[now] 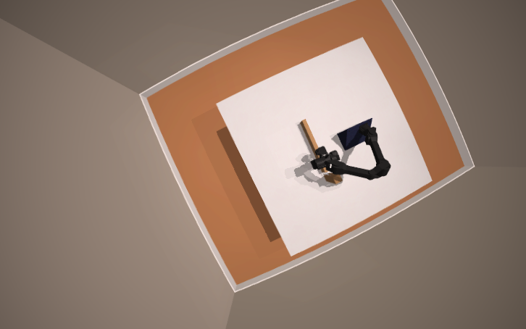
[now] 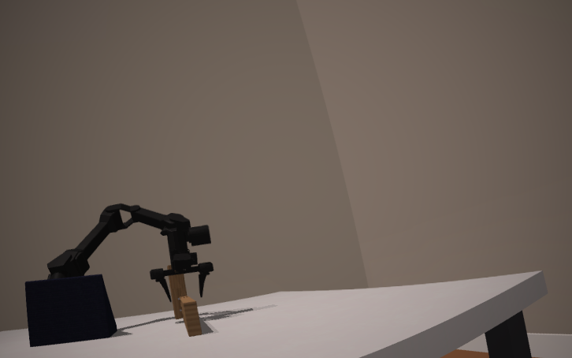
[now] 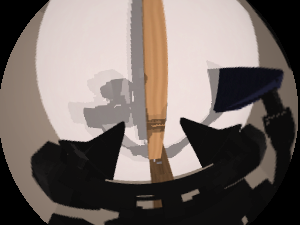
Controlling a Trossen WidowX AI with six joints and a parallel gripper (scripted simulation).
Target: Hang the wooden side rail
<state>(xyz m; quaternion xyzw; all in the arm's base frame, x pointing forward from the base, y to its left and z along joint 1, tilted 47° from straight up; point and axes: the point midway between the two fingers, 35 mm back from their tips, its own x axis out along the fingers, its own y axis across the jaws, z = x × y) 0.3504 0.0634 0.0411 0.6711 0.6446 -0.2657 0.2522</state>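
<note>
Now: the headboard post 14 cm to the left of my gripper tip, 2 cm above it and 1 cm behind it.
</note>
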